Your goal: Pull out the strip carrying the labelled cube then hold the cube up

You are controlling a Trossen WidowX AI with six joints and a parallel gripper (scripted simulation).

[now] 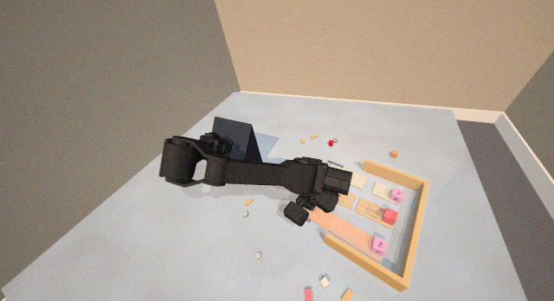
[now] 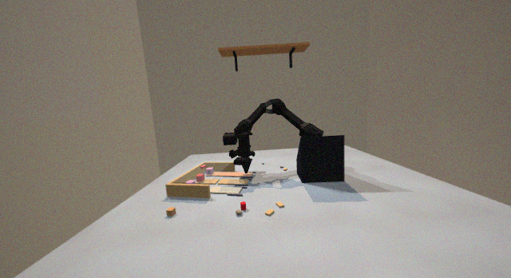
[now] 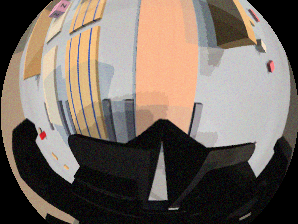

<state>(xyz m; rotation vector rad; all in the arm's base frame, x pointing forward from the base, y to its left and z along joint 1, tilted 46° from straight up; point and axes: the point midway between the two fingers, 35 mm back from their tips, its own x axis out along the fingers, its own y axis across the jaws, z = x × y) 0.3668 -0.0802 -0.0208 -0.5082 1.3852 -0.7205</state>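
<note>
My gripper tip is 100 mm short of the strip, 20 mm to the left of it and 10 mm above it. The rest, counted from my gripper tip: white block: 170 mm to the right, 110 mm ahead; then red peg: 330 mm to the left, 30 mm behind.
</note>
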